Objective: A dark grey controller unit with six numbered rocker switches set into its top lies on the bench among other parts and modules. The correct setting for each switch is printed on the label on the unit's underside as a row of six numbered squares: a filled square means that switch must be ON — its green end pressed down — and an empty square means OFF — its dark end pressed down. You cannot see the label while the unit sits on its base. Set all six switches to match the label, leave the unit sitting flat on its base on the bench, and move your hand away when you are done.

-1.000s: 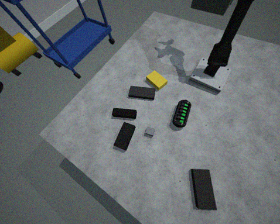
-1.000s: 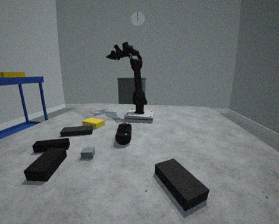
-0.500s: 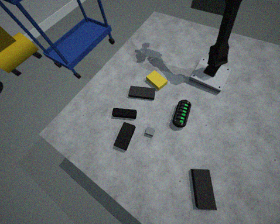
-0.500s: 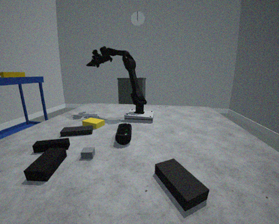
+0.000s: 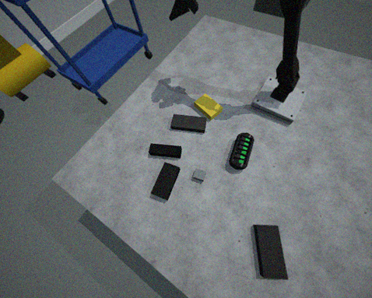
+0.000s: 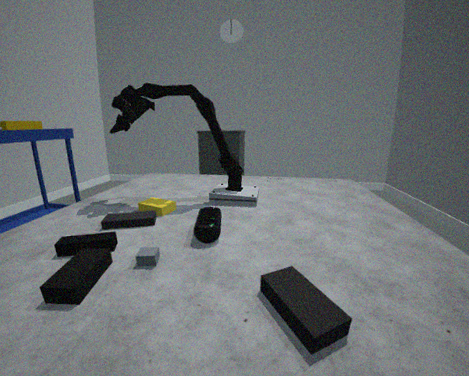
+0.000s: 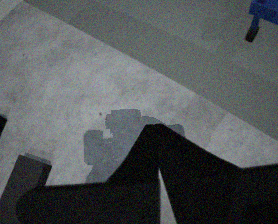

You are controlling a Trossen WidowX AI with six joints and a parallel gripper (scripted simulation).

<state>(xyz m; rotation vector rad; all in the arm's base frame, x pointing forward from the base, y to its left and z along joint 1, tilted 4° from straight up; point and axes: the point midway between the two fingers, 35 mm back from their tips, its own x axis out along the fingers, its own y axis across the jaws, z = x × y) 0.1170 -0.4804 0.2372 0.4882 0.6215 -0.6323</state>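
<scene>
My gripper tip is now 380 mm short of the grey cube, 390 mm to the right of it and 270 mm above it. Round my gripper tip: yellow block (80 mm ahead, 240 mm to the left, 270 mm below); dark block (460 mm ahead, 710 mm to the left, 260 mm below).
</scene>
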